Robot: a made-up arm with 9 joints. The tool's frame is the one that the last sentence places.
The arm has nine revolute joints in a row. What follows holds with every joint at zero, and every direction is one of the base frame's.
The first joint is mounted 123 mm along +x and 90 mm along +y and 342 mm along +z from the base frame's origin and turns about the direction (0.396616, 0.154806, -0.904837).
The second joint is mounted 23 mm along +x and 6 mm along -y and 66 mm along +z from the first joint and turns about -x.
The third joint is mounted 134 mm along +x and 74 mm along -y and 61 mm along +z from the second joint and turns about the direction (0.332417, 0.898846, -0.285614).
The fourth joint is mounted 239 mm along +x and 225 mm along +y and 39 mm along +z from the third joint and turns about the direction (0.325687, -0.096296, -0.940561).
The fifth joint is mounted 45 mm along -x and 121 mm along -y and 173 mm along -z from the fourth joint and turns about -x.
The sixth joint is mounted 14 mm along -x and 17 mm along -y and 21 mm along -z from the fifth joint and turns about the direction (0.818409, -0.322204, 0.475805).
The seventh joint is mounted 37 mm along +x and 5 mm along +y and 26 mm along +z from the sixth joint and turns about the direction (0.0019, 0.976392, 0.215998).
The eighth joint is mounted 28 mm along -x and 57 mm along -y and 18 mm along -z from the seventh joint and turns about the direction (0.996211, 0.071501, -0.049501).
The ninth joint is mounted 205 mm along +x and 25 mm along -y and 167 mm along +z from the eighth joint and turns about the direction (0.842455, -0.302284, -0.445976).
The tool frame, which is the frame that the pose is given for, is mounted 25 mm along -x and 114 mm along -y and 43 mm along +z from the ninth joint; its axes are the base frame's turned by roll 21.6, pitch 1.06 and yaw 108.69 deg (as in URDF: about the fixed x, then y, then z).
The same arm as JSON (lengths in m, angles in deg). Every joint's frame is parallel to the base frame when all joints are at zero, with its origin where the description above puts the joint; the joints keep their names.
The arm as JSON. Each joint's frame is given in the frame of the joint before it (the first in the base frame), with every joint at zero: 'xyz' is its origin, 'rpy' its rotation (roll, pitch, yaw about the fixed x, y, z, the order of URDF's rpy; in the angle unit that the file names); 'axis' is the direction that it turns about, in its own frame. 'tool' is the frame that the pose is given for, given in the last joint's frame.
{"units": {"length": "m", "angle": "deg"}, "joints": [{"name": "joint 1", "type": "revolute", "origin": {"xyz": [0.123, 0.09, 0.342], "rpy": [0.0, 0.0, 0.0]}, "axis": [0.396616, 0.154806, -0.904837]}, {"name": "joint 2", "type": "revolute", "origin": {"xyz": [0.023, -0.006, 0.066], "rpy": [0.0, 0.0, 0.0]}, "axis": "-x"}, {"name": "joint 3", "type": "revolute", "origin": {"xyz": [0.134, -0.074, 0.061], "rpy": [0.0, 0.0, 0.0]}, "axis": [0.332417, 0.898846, -0.285614]}, {"name": "joint 4", "type": "revolute", "origin": {"xyz": [0.239, 0.225, 0.039], "rpy": [0.0, 0.0, 0.0]}, "axis": [0.325687, -0.096296, -0.940561]}, {"name": "joint 5", "type": "revolute", "origin": {"xyz": [-0.045, -0.121, -0.173], "rpy": [0.0, 0.0, 0.0]}, "axis": "-x"}, {"name": "joint 6", "type": "revolute", "origin": {"xyz": [-0.014, -0.017, -0.021], "rpy": [0.0, 0.0, 0.0]}, "axis": [0.818409, -0.322204, 0.475805]}, {"name": "joint 7", "type": "revolute", "origin": {"xyz": [0.037, 0.005, 0.026], "rpy": [0.0, 0.0, 0.0]}, "axis": [0.0019, 0.976392, 0.215998]}, {"name": "joint 8", "type": "revolute", "origin": {"xyz": [-0.028, -0.057, -0.018], "rpy": [0.0, 0.0, 0.0]}, "axis": [0.996211, 0.071501, -0.049501]}, {"name": "joint 9", "type": "revolute", "origin": {"xyz": [0.205, -0.025, 0.167], "rpy": [0.0, 0.0, 0.0]}, "axis": [0.842455, -0.302284, -0.445976]}], "tool": {"origin": {"xyz": [-0.025, -0.114, 0.043], "rpy": [21.6, 1.06, 108.69]}}}
